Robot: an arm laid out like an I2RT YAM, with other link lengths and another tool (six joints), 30 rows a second.
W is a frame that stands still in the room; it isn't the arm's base.
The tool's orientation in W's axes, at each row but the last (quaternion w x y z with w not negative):
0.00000 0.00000 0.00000 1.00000
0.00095 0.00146 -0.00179 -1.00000
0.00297 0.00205 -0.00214 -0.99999
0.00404 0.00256 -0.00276 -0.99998
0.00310 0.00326 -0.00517 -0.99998
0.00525 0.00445 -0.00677 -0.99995
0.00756 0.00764 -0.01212 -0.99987
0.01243 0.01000 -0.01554 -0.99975
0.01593 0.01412 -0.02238 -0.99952
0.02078 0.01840 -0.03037 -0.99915
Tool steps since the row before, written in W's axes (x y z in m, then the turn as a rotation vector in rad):
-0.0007 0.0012 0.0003 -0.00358 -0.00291 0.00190
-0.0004 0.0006 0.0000 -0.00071 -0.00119 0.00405
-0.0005 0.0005 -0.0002 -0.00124 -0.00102 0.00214
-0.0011 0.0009 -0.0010 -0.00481 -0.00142 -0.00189
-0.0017 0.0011 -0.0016 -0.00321 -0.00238 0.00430
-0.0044 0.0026 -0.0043 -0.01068 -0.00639 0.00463
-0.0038 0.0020 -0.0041 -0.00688 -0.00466 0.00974
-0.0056 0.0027 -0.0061 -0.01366 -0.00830 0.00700
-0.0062 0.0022 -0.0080 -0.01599 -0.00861 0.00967
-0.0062 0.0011 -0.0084 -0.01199 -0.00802 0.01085
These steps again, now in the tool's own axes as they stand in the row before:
0.0007 -0.0012 0.0003 0.00358 0.00291 0.00190
0.0004 -0.0006 0.0000 0.00070 0.00120 0.00405
0.0005 -0.0005 -0.0002 0.00124 0.00102 0.00214
0.0011 -0.0009 -0.0010 0.00483 0.00137 -0.00187
0.0017 -0.0011 -0.0016 0.00320 0.00240 0.00430
0.0044 -0.0027 -0.0042 0.01071 0.00634 0.00464
0.0038 -0.0022 -0.0040 0.00680 0.00479 0.00973
0.0056 -0.0030 -0.0059 0.01372 0.00818 0.00702
0.0063 -0.0028 -0.0077 0.01599 0.00853 0.00974
0.0064 -0.0019 -0.0081 0.01193 0.00818 0.01080

